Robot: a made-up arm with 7 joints. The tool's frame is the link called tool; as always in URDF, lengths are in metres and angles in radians. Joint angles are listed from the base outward.
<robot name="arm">
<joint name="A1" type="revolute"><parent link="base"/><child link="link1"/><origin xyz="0 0.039 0" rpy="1.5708 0 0"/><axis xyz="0 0 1"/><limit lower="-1.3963" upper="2"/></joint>
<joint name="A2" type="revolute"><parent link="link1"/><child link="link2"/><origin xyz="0 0 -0.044" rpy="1.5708 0 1.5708"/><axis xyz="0 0 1"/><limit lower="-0.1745" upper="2"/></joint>
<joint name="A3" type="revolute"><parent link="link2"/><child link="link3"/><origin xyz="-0.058 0 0" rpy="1.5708 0 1.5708"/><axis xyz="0 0 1"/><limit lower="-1.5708" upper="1.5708"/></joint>
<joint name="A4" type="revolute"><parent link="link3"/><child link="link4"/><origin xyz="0 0 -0.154" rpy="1.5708 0 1.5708"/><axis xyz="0 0 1"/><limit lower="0" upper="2.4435"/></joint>
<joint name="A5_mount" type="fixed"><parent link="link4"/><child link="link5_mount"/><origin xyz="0 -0.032 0"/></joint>
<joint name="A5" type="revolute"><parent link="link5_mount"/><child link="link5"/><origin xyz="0 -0.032 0" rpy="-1.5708 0 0"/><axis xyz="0 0 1"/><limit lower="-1.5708" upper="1.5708"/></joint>
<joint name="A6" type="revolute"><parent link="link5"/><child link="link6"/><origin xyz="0 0 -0.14" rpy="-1.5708 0 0"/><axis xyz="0 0 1"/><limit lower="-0.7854" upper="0.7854"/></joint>
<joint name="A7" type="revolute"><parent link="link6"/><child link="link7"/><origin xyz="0 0 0" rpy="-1.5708 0 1.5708"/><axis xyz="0 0 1"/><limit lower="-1.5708" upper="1.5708"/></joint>
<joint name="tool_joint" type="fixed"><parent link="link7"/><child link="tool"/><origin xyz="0 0 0" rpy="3.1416 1.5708 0"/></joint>
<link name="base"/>
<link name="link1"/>
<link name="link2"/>
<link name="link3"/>
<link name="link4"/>
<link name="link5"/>
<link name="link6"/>
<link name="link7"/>
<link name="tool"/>
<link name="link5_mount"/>
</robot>
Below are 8 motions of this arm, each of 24 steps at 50 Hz.
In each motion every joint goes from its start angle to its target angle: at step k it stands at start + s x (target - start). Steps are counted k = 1, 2, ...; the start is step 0. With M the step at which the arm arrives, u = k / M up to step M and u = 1 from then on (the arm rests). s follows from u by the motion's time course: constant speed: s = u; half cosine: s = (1 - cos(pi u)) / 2; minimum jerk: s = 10 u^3 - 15 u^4 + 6 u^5.
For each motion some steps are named. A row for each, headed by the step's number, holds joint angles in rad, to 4 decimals.
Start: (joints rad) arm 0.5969 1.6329 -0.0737 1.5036 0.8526 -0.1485 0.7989
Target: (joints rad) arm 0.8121 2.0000 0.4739 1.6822 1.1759 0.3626 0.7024
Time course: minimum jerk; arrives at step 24
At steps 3, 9, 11, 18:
3: 0.6004 1.6388 -0.0649 1.5065 0.8578 -0.1403 0.7974
9: 0.6561 1.7339 0.0770 1.5528 0.9416 -0.0078 0.7723
11: 0.6878 1.7879 0.1575 1.5790 0.9891 0.0673 0.7582
18: 0.7898 1.9620 0.4172 1.6637 1.1424 0.3097 0.7124

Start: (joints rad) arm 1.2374 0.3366 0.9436 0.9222 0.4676 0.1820 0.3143
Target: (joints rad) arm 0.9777 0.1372 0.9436 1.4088 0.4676 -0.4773 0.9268
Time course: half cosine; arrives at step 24
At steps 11, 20, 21, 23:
11: 1.1245 0.2499 0.9436 1.1337 0.4676 -0.1046 0.5806
20: 0.9951 0.1506 0.9436 1.3762 0.4676 -0.4331 0.8858
21: 0.9876 0.1448 0.9436 1.3903 0.4676 -0.4522 0.9035
23: 0.9788 0.1381 0.9436 1.4067 0.4676 -0.4745 0.9242

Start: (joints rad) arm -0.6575 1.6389 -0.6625 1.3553 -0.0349 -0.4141 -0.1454
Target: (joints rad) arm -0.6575 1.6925 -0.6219 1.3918 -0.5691 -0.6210 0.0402
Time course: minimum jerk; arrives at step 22
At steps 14, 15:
14: -0.6575 1.6787 -0.6323 1.3824 -0.4320 -0.5679 -0.0074
15: -0.6575 1.6824 -0.6295 1.3849 -0.4687 -0.5821 0.0053

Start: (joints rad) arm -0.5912 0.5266 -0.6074 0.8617 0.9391 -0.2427 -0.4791
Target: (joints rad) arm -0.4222 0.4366 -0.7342 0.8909 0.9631 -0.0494 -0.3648
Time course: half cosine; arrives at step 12
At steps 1, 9, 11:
1: -0.5883 0.5251 -0.6096 0.8622 0.9395 -0.2394 -0.4772
9: -0.4469 0.4498 -0.7156 0.8866 0.9596 -0.0777 -0.3815
11: -0.4251 0.4381 -0.7320 0.8904 0.9627 -0.0527 -0.3667

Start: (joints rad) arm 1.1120 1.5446 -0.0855 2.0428 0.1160 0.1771 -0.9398
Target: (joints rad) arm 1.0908 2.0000 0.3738 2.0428 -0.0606 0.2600 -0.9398
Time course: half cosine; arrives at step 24
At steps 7, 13, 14, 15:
7: 1.1079 1.6337 0.0043 2.0428 0.0815 0.1933 -0.9398
13: 1.1000 1.8020 0.1741 2.0428 0.0162 0.2240 -0.9398
14: 1.0987 1.8312 0.2036 2.0428 0.0048 0.2293 -0.9398
15: 1.0973 1.8594 0.2320 2.0428 -0.0061 0.2344 -0.9398

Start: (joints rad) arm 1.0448 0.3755 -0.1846 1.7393 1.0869 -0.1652 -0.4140
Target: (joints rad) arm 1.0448 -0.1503 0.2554 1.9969 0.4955 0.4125 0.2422
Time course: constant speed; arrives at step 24
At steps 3, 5, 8, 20, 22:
3: 1.0448 0.3098 -0.1296 1.7715 1.0130 -0.0930 -0.3320
5: 1.0448 0.2660 -0.0929 1.7930 0.9637 -0.0448 -0.2773
8: 1.0448 0.2002 -0.0379 1.8252 0.8898 0.0274 -0.1953
20: 1.0448 -0.0627 0.1821 1.9540 0.5941 0.3162 0.1328
22: 1.0448 -0.1065 0.2187 1.9754 0.5448 0.3644 0.1875

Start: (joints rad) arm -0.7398 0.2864 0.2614 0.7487 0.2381 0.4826 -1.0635
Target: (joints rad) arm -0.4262 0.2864 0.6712 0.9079 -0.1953 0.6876 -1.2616
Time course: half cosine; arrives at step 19
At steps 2, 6, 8, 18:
2: -0.7313 0.2864 0.2725 0.7530 0.2264 0.4882 -1.0689
6: -0.6688 0.2864 0.3542 0.7848 0.1399 0.5290 -1.1084
8: -0.6215 0.2864 0.4160 0.8088 0.0746 0.5599 -1.1382
18: -0.4283 0.2864 0.6684 0.9068 -0.1923 0.6862 -1.2602

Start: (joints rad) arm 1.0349 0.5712 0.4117 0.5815 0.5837 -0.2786 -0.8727
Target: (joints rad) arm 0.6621 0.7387 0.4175 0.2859 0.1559 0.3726 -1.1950
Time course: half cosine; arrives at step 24
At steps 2, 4, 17, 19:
2: 1.0285 0.5741 0.4118 0.5765 0.5764 -0.2675 -0.8782
4: 1.0099 0.5824 0.4121 0.5617 0.5550 -0.2350 -0.8943
17: 0.7350 0.7059 0.4164 0.3437 0.2396 0.2452 -1.1320
19: 0.7006 0.7214 0.4169 0.3164 0.2001 0.3053 -1.1617

